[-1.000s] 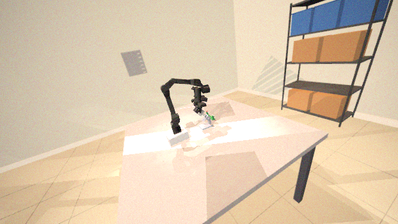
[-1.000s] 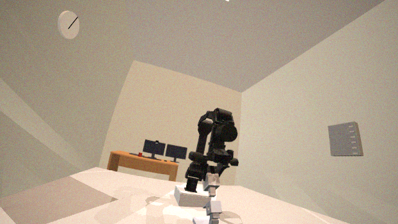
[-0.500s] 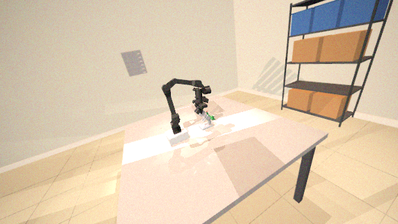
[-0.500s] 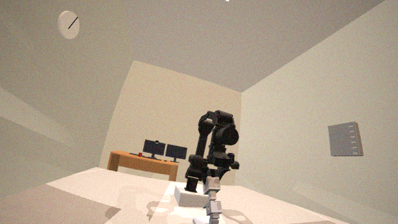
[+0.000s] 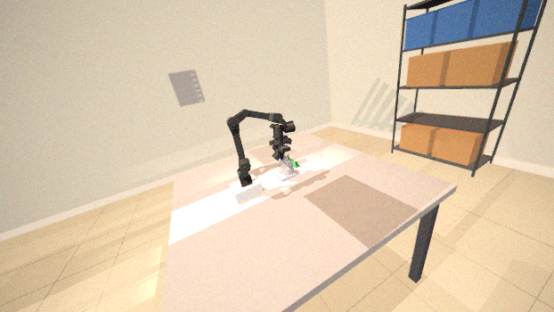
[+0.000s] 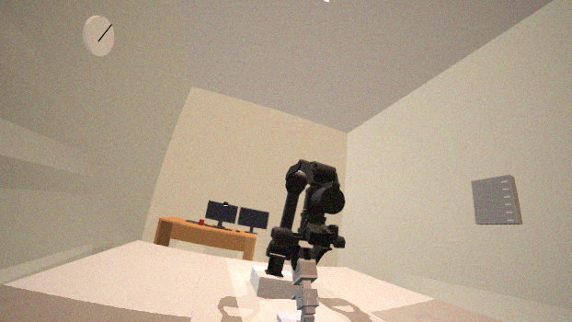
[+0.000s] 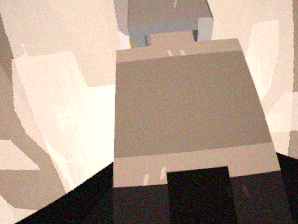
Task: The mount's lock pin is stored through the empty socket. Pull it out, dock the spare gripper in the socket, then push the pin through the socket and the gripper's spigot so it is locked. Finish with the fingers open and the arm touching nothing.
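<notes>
Right now the green part is 130 mm ahead of my gripper tip, 140 mm to the left of it and 120 mm below it. Also, from my gripper tip: spare gripper (10 mm ahead); mount (40 mm ahead, 10 mm to the left, 90 mm below).
</notes>
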